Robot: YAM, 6 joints.
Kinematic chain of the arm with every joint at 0, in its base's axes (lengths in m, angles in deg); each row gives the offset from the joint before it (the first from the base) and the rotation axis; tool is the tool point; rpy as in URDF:
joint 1: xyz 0 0 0.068 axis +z
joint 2: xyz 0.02 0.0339 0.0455 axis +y
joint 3: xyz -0.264 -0.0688 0 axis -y
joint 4: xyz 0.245 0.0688 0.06 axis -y
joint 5: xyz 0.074 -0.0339 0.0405 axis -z
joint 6: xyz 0.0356 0 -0.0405 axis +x
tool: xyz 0 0 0 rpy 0 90 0
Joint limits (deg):
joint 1: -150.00..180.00
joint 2: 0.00..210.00
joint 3: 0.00..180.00
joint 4: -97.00..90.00
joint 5: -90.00..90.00
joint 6: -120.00..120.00
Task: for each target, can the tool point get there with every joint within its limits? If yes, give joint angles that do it. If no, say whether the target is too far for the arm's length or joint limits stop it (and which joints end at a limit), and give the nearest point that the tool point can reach.
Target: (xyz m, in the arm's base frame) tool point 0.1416 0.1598 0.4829
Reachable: yes | joints 47.24 74.93 107.08 -69.76 -7.27 -79.14
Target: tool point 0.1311 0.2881 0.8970
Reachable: no: too far | nearest point 0.1000 0.2198 0.6988 | short by 0.212 m
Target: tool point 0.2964 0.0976 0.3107
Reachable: yes | joints 23.96 86.97 75.09 -43.12 61.06 85.16
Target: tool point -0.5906 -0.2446 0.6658
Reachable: no: too far | nearest point -0.4248 -0.2315 0.5308 | short by 0.214 m
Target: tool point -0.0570 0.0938 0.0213
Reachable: yes | joints 131.42 127.30 27.81 -51.32 32.81 80.38
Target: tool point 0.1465 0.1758 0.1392
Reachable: yes | joints 58.28 90.84 40.85 -40.52 64.76 50.73
